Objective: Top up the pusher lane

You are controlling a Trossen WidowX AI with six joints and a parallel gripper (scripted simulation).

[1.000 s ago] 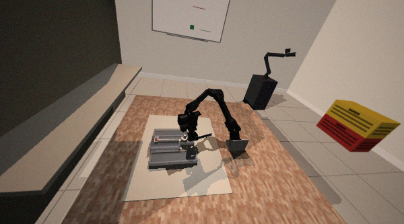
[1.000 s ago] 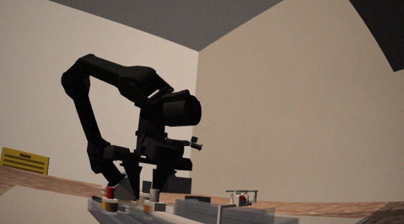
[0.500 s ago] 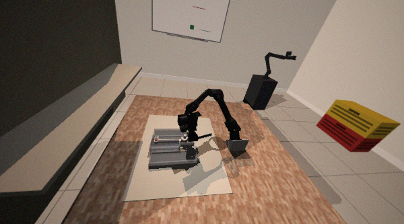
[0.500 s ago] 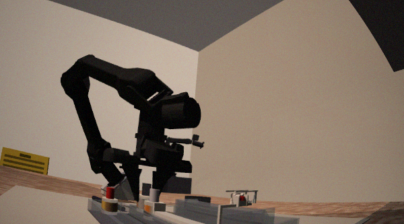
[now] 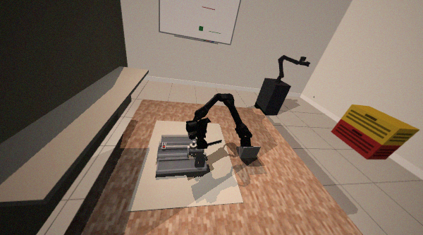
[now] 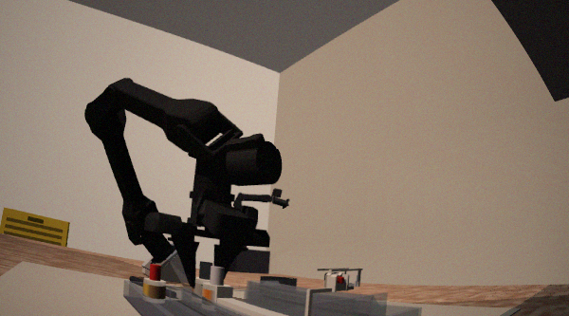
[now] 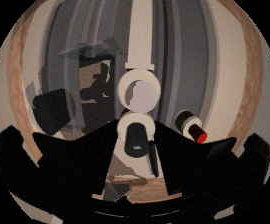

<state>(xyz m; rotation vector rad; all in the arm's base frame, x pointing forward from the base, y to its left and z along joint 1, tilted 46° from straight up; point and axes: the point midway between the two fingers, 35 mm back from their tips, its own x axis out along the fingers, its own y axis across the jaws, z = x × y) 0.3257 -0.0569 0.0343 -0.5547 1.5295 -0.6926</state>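
My gripper tip is 2 cm short of the grey cylinder and 13 cm to the right of it. Also, from my gripper tip: red mark: 23 cm ahead, 2 cm to the left, 4 cm above; grey lane rack: 14 cm ahead, 2 cm to the left, 1 cm below.
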